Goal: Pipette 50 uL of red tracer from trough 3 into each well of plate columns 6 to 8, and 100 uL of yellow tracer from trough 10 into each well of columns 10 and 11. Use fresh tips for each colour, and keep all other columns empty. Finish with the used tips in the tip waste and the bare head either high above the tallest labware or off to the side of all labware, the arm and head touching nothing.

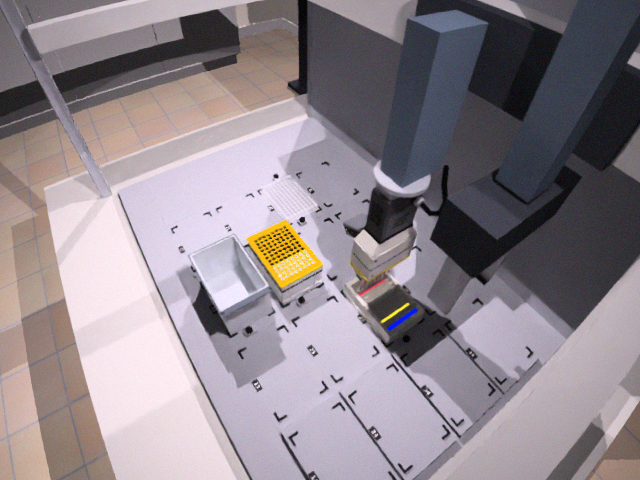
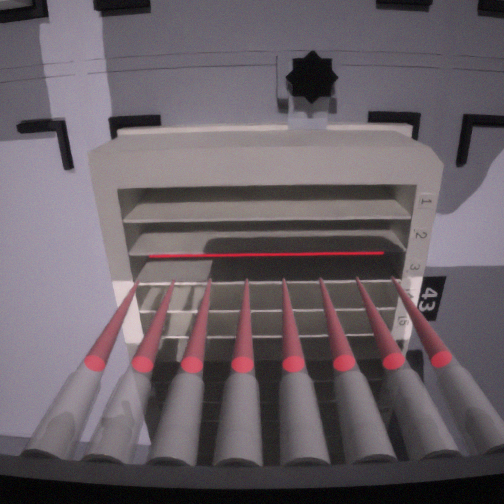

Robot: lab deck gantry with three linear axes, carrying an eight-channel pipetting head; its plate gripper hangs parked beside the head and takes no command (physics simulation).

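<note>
The pipetting head (image 1: 383,248) carries eight tips (image 1: 376,280) (image 2: 284,325), with red liquid in them. Their ends are over the trough block (image 1: 356,298) (image 2: 265,165), near trough 3; their height above it is unclear. A red strip (image 1: 372,287) (image 2: 265,254) shows in trough 3; a yellow strip (image 1: 395,313) lies farther along. The well plate (image 1: 290,197) shows no visible colour. The yellow tip rack (image 1: 284,253) has white tips at its near end and empty holes elsewhere. The tip waste (image 1: 199,279) is an open grey bin. The parked gripper (image 1: 465,291) hangs open and empty.
A blue strip (image 1: 402,319) lies beside the yellow one in the trough block. The dark gantry block (image 1: 498,217) hangs right of the head. The waste bin stands directly beside the tip rack, both taller than the plate. A grey back wall (image 1: 351,77) rises behind the deck.
</note>
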